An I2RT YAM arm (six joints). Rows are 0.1 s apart.
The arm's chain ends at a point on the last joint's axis. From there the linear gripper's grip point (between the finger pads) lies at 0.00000 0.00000 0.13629 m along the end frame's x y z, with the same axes.
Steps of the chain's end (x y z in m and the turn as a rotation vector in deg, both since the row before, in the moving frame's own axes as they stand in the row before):
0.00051, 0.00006, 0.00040, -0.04, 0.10, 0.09
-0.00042, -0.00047, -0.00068, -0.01, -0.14, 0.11
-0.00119, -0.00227, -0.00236, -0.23, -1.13, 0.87
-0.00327, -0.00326, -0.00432, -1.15, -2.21, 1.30
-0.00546, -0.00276, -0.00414, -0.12, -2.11, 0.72
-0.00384, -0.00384, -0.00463, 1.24, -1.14, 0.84
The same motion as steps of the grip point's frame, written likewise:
0.00075, 0.00016, 0.00040, -0.04, 0.10, 0.09
-0.00075, -0.00045, -0.00068, -0.01, -0.14, 0.11
-0.00388, -0.00174, -0.00239, -0.23, -1.13, 0.87
-0.00856, -0.00059, -0.00445, -1.15, -2.21, 1.30
-0.01048, -0.00251, -0.00423, -0.12, -2.11, 0.72
-0.00653, -0.00681, -0.00469, 1.24, -1.14, 0.84

